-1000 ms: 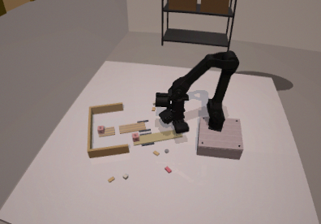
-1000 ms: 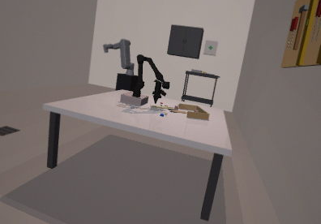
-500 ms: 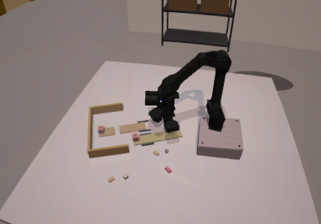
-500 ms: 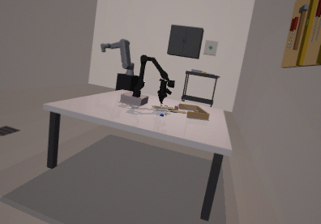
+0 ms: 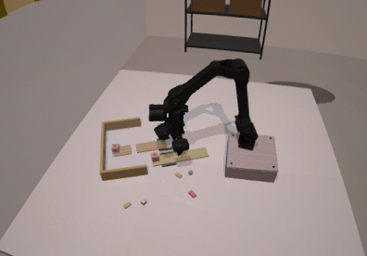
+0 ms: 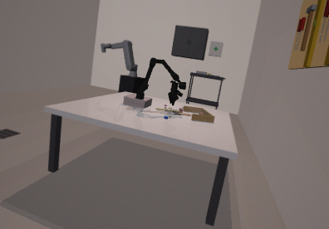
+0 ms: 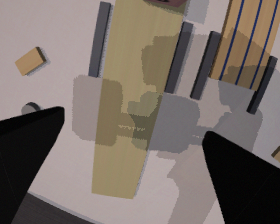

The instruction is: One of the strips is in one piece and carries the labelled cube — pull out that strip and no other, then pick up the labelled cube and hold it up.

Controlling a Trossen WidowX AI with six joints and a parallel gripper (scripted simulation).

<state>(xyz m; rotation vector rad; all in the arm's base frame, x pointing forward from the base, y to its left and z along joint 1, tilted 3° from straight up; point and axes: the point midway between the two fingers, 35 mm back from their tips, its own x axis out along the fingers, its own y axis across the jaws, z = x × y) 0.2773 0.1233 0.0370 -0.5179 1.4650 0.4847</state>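
Right now my gripper tip is 9 cm past the grey disc, 6 cm to the right of it and 6 cm above it. Round my gripper tip: red block 16 cm to the left, 14 cm behind, 6 cm below; blue disc 29 cm to the right, 10 cm ahead, 5 cm below.
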